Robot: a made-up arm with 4 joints.
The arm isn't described. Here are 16 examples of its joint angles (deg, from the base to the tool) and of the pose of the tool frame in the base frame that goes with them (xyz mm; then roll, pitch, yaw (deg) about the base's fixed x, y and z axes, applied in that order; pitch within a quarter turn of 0, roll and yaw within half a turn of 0).
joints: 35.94 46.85 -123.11 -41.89
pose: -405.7 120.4 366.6 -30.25 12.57 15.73
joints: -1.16 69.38 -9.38 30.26
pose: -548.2 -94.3 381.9 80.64 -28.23 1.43
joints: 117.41 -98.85 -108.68 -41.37
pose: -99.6 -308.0 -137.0 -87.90 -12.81 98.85
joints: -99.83 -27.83 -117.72 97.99
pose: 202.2 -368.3 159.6 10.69 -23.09 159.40
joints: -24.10 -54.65 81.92 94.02
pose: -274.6 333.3 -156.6 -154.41 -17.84 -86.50
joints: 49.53 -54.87 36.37 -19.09
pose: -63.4 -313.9 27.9 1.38 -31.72 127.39
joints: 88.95 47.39 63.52 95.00
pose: -143.7 552.2 461.9 14.98 4.16 -47.06
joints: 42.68 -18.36 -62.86 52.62
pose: 47.8 139.4 -202.3 -152.29 -51.06 153.66
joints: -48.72 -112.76 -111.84 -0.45
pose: 197.1 -174.8 537.3 63.44 14.52 152.29
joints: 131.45 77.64 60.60 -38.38
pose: 58.8 20.5 396.9 104.67 67.62 -1.41
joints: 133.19 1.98 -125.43 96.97
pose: 268.5 -259.3 169.9 -88.90 33.25 152.28
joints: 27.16 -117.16 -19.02 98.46
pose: 186.1 435.1 410.1 -151.12 63.58 -131.58
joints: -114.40 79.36 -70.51 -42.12
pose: -200.4 -190.8 -282.6 -119.65 -68.80 -132.61
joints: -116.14 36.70 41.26 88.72
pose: -581.8 92.1 -143.3 -136.72 9.81 -33.41
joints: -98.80 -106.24 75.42 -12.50
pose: 277.1 -172.0 194.5 -151.44 10.56 139.39
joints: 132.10 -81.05 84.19 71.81
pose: -382.0 -386.6 324.3 54.60 -6.31 57.21
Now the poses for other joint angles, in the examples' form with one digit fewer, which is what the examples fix.
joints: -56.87 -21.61 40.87 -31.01
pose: 91 -27 -67 -81.0 -16.9 -162.4
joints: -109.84 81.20 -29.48 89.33
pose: -533 103 188 154.2 20.2 -71.2
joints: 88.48 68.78 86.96 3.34
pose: -55 -35 576 127.1 50.8 9.9
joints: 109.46 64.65 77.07 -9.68
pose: -12 31 518 111.2 55.4 6.1
